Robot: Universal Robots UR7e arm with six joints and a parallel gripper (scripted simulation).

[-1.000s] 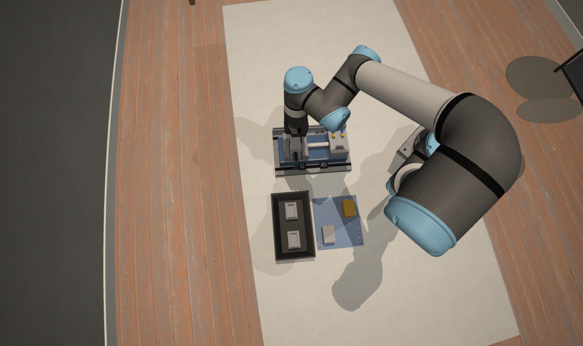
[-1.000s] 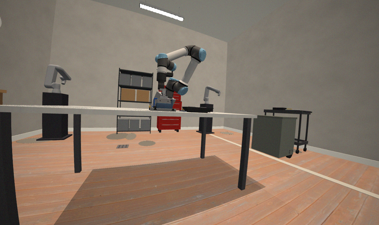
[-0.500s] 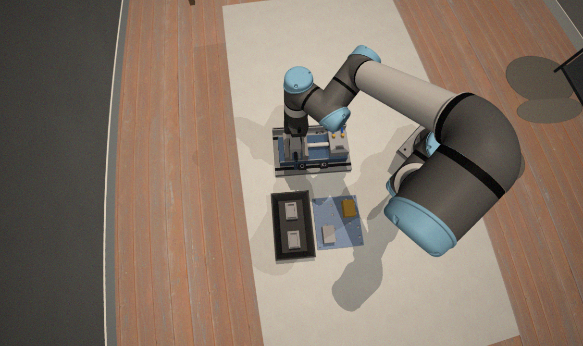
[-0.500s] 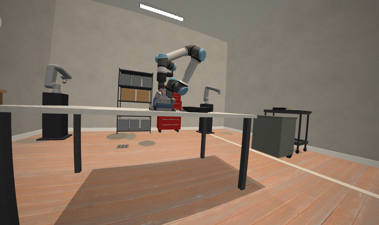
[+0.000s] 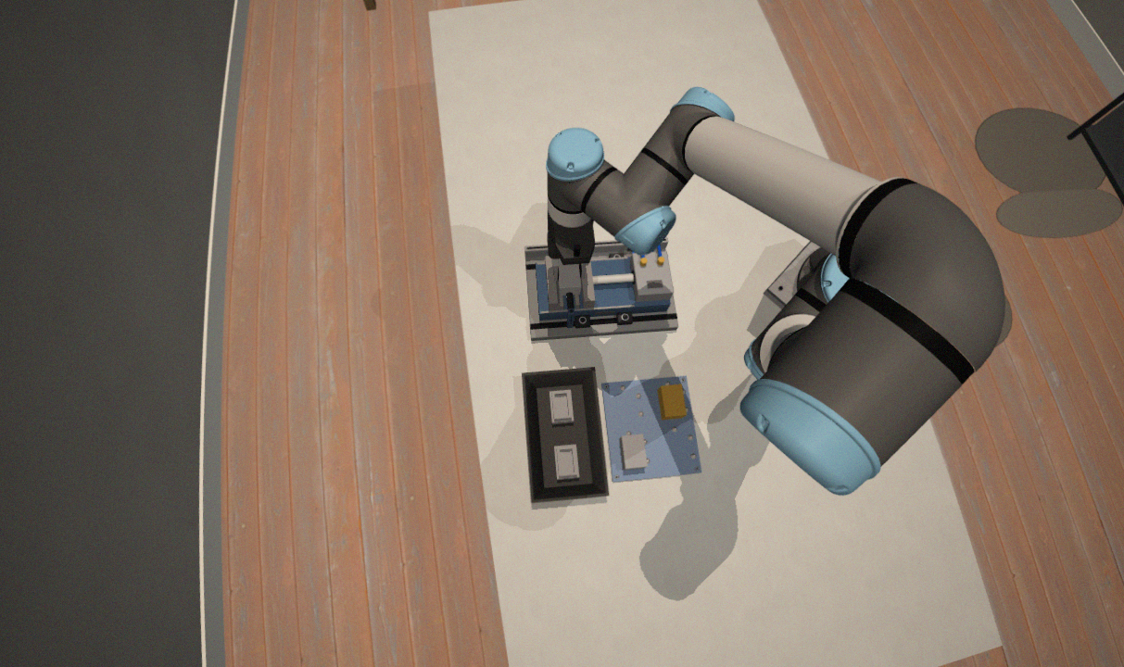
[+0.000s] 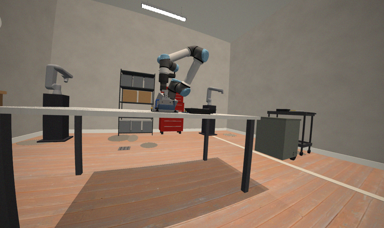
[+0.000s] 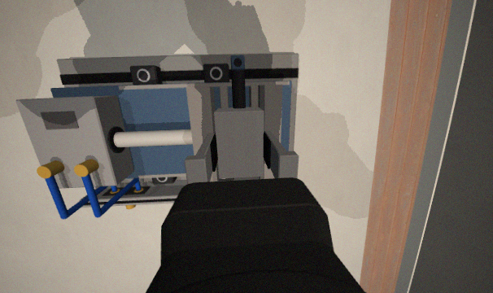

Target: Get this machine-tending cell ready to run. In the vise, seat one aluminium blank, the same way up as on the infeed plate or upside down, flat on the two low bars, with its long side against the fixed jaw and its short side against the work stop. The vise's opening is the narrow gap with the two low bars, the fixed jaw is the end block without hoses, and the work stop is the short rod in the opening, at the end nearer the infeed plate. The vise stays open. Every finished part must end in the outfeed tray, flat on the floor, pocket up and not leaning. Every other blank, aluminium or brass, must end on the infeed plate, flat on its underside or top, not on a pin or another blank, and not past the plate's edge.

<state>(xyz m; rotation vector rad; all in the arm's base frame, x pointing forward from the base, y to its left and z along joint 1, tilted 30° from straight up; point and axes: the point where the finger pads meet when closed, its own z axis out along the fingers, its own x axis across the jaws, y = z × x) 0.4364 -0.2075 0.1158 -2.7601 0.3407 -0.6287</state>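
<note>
Right now my hand is 3 cm short of the fixed jaw, 1 cm to the left of it and 5 cm above it. The rest, counted from my hand: black work stop rod 1 cm ahead, 5 cm to the left, 4 cm below; brass blank 13 cm behind, 27 cm to the left, 10 cm below; moving jaw 4 cm behind, 1 cm to the left, 5 cm below.
</note>
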